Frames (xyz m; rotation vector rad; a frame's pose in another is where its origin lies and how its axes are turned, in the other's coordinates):
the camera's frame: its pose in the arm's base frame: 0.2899 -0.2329 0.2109 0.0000 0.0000 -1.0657
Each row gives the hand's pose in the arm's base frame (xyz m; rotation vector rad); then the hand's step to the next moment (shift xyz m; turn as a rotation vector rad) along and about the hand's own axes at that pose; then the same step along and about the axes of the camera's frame.
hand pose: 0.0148 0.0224 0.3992 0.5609 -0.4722 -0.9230
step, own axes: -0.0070 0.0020 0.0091 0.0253 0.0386 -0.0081
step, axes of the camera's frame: -0.0079 -0.0047 0.0072 0.0207 0.0359 0.0218
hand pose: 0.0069 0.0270 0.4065 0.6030 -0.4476 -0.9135
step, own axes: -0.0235 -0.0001 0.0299 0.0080 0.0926 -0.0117
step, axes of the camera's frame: -0.0243 -0.0215 0.0199 -0.0029 0.0775 0.0526
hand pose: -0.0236 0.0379 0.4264 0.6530 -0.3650 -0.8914
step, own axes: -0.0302 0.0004 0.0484 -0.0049 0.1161 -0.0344
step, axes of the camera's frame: -0.0272 -0.0352 0.0357 -0.0196 0.1083 0.0507
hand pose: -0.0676 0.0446 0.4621 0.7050 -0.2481 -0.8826
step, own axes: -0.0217 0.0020 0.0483 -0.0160 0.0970 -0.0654
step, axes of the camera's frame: -0.0131 -0.0330 0.0393 -0.0344 0.1118 0.0158
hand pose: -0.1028 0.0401 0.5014 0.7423 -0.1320 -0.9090
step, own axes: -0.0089 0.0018 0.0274 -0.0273 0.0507 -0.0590
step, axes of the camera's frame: -0.0013 -0.0169 0.0234 -0.0429 0.0701 -0.0065
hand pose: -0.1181 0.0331 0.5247 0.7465 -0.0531 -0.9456
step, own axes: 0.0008 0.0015 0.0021 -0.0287 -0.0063 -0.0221
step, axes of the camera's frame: 0.0015 0.0001 0.0023 -0.0344 0.0030 -0.0126
